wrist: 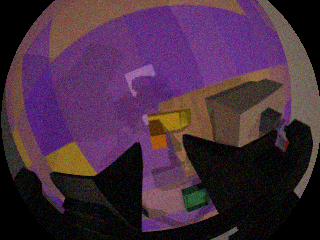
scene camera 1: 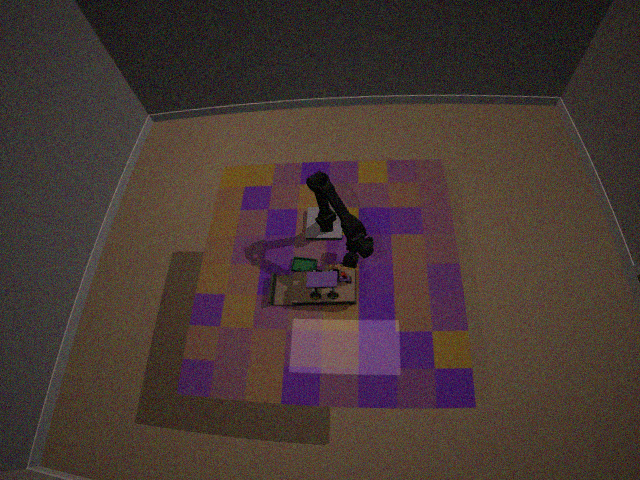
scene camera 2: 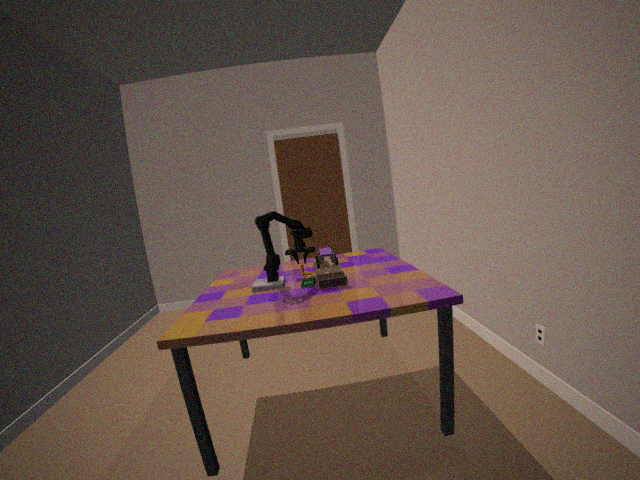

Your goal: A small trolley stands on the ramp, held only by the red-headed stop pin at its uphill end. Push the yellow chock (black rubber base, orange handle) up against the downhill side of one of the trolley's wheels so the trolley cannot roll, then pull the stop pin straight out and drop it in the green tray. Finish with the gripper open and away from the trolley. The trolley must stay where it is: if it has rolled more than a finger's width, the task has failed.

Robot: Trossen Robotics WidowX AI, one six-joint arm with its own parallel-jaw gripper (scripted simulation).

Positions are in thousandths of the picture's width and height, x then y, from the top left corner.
Labels:
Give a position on a purple-topped trolley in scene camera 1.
495, 582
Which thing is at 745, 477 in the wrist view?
A ramp.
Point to a yellow chock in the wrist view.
505, 510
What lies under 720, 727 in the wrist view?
My gripper.

